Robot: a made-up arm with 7 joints.
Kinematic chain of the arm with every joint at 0, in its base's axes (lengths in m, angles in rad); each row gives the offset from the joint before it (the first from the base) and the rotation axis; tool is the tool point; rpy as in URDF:
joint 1: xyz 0 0 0.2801 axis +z
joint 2: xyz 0 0 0 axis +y
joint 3: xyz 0 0 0.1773 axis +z
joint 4: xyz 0.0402 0 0 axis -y
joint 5: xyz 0.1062 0 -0.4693 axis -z
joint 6: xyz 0 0 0 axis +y
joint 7: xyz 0.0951 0 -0.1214 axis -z
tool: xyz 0 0 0 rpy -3.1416 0 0
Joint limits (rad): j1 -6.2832..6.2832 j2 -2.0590..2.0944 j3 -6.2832..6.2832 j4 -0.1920..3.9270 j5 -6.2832..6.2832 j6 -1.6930..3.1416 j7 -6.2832..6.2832
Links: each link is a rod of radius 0.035 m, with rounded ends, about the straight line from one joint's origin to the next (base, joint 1, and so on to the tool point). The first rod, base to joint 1, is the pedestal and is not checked.
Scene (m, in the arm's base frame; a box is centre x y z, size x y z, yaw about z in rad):
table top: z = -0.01
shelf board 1: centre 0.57 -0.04 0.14 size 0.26 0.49 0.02 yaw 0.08
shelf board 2: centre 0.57 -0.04 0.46 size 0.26 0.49 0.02 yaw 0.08
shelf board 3: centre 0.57 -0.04 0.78 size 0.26 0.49 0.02 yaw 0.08
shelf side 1: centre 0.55 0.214 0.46 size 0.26 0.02 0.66 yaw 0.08
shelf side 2: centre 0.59 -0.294 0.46 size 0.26 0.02 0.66 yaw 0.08
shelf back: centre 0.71 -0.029 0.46 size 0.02 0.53 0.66 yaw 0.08
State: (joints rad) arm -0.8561 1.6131 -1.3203 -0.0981 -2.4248 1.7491 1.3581
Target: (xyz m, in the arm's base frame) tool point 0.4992 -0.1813 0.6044
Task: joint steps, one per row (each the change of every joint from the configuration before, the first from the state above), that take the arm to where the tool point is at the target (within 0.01 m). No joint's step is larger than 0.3 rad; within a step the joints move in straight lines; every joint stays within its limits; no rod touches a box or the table.
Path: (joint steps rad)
1: 0.2827 0.0963 -0.1699 0.1661 0.0255 0.1369 0.0000
2: 0.2827 0.0962 -0.1700 0.1660 0.0255 0.1369 0.0000
3: 0.2827 0.0963 -0.1699 0.1661 0.0256 0.1369 0.0000
4: 0.2827 0.0962 -0.1699 0.1661 0.0255 0.1369 0.0000
5: 0.2827 0.0963 -0.1699 0.1661 0.0255 0.1369 0.0000
6: -0.0434 0.0000 -0.0568 0.1937 -0.0701 -0.2361 0.0000
7: -0.0434 0.0000 -0.0567 0.1938 -0.0701 -0.2362 0.0000

